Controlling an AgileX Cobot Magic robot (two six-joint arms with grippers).
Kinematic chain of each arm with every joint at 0, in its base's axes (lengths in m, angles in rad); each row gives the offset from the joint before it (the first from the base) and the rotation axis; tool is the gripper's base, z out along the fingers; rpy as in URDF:
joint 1: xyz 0 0 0.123 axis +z
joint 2: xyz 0 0 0 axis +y
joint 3: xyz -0.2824 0 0.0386 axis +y
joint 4: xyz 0.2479 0 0.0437 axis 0.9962 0 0.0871
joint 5: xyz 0 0 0 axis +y
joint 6: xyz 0.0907 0 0.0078 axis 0.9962 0 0.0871
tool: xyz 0 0 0 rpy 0 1.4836 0
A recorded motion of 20 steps. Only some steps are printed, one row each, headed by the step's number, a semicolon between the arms.
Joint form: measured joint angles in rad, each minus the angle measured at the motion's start. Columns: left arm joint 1, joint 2, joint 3, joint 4, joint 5, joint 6; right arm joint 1, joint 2, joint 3, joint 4, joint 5, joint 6.
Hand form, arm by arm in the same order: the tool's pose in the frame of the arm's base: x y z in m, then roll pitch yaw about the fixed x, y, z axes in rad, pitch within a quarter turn. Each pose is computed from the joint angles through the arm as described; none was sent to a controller.
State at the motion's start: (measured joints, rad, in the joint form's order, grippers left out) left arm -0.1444 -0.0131 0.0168 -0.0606 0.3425 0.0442; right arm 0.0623 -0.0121 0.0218 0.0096 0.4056 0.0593
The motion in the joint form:
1: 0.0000 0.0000 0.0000 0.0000 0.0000 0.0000; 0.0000 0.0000 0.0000 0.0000 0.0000 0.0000
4: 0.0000 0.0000 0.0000 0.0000 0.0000 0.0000; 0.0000 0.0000 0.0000 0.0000 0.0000 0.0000
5: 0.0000 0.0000 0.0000 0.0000 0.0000 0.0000; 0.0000 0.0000 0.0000 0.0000 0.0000 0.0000
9: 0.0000 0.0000 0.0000 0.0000 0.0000 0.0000; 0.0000 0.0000 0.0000 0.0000 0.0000 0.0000
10: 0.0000 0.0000 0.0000 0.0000 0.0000 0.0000; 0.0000 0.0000 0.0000 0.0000 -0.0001 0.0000
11: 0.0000 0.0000 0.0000 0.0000 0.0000 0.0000; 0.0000 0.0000 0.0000 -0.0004 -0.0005 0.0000
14: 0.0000 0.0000 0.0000 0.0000 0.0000 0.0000; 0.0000 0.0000 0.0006 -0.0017 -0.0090 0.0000
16: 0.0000 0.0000 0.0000 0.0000 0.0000 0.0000; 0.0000 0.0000 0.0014 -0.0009 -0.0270 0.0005
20: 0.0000 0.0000 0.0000 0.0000 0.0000 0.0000; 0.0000 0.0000 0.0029 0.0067 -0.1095 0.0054
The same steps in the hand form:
1: 0.0523 -0.0095 0.1773 -3.0726 1.3118 3.0475; 0.0515 0.0036 0.1700 2.9406 1.2357 2.9954
4: 0.0523 -0.0095 0.1773 -3.0726 1.3118 3.0475; 0.0515 0.0036 0.1700 2.9406 1.2357 2.9954
5: 0.0523 -0.0095 0.1773 -3.0726 1.3118 3.0475; 0.0515 0.0036 0.1700 2.9406 1.2357 2.9954
9: 0.0523 -0.0095 0.1773 -3.0726 1.3118 3.0475; 0.0515 0.0036 0.1700 2.9406 1.2357 2.9954
10: 0.0523 -0.0095 0.1773 -3.0726 1.3118 3.0475; 0.0515 0.0036 0.1700 2.9405 1.2358 2.9953
11: 0.0523 -0.0095 0.1773 -3.0726 1.3118 3.0475; 0.0515 0.0035 0.1701 2.9415 1.2363 2.9962
14: 0.0523 -0.0095 0.1773 -3.0726 1.3118 3.0475; 0.0518 0.0035 0.1706 2.9403 1.2443 2.9949
16: 0.0523 -0.0095 0.1773 -3.0726 1.3118 3.0475; 0.0523 0.0036 0.1719 2.9245 1.2608 2.9797
20: 0.0523 -0.0095 0.1773 -3.0726 1.3118 3.0475; 0.0542 0.0038 0.1786 2.7952 1.3351 2.8533

